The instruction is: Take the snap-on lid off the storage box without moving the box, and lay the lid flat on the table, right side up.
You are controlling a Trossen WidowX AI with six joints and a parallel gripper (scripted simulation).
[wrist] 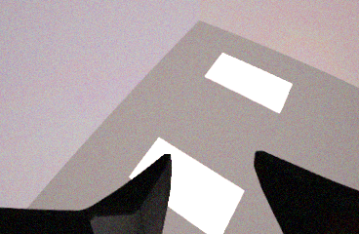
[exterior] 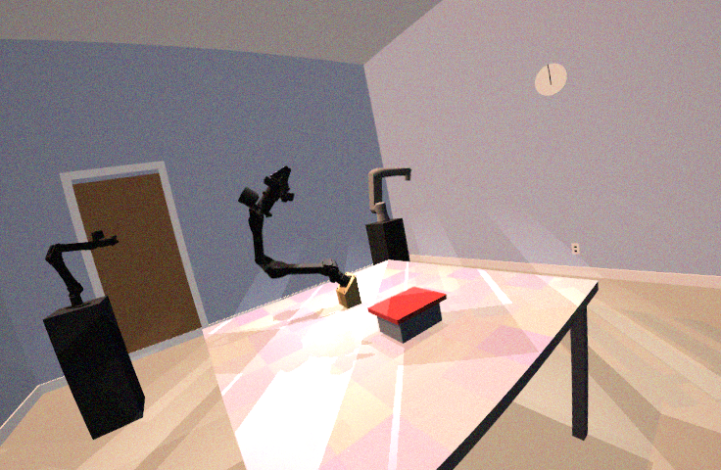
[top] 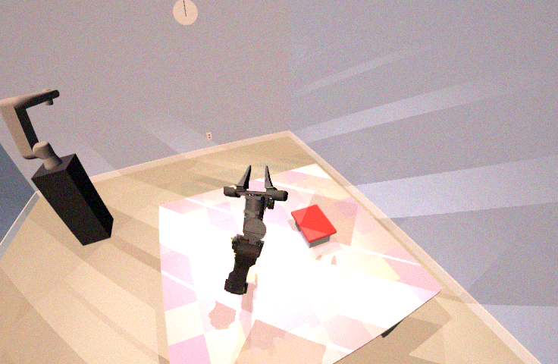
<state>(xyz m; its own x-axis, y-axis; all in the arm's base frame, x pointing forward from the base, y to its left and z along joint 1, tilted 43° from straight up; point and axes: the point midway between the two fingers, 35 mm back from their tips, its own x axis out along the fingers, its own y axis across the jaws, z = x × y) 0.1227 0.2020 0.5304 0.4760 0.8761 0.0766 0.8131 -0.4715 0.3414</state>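
Right now the red lid is 36 cm ahead of my gripper tip, 17 cm to the left of it and 58 cm below it. From my gripper tip the other things lie so: storage box (36 cm ahead, 17 cm to the left, 63 cm below).
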